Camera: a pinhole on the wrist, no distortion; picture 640 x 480 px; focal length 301.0 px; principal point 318.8 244.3 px. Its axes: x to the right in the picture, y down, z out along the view. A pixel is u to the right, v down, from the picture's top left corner.
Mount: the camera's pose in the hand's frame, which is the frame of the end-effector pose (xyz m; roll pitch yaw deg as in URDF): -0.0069 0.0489 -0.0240 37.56 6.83 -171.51
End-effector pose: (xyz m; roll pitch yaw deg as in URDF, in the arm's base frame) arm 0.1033 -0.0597 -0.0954 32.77 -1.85 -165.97
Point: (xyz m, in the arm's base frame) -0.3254 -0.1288 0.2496
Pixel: outside the picture
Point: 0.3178 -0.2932 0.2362
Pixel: 367.6 75.8
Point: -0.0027 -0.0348 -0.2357
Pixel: behind the camera
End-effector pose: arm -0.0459 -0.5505 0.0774 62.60 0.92 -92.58
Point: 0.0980 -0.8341 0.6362
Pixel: outside the picture
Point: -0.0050 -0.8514 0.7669
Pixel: 84.1 85.1
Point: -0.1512 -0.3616 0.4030
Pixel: 419.2 252.8
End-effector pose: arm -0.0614 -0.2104 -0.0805 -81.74 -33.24 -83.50
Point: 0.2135 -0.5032 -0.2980
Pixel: 114.2 122.6
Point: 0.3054 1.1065 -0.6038
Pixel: outside the picture
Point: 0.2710 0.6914 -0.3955
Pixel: outside the picture
